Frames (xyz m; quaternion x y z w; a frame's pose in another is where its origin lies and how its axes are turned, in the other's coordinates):
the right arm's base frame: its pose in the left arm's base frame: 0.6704 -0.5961 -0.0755 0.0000 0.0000 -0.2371 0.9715
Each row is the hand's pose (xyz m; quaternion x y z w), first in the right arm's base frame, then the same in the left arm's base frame.
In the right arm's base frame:
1: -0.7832 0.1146 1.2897 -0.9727 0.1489 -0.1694 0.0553
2: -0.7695 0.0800 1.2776 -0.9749 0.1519 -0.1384 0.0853
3: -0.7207 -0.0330 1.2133 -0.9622 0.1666 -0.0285 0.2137
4: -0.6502 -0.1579 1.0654 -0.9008 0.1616 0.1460 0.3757
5: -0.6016 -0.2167 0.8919 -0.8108 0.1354 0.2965 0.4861
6: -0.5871 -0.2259 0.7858 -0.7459 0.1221 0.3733 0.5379
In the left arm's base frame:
1: 0.0280 -0.1336 1.2142 -0.9096 0.3753 -0.1777 0.0136
2: 0.0243 -0.1706 1.2021 -0.9111 0.3787 -0.1547 0.0501
3: 0.0155 -0.2934 1.1378 -0.8952 0.3900 -0.0784 0.2008
4: 0.0206 -0.4367 0.9899 -0.8368 0.3706 0.0528 0.3996
5: 0.0366 -0.5113 0.8164 -0.7556 0.3238 0.1728 0.5426
6: 0.0452 -0.5261 0.7103 -0.6957 0.2955 0.2351 0.6111

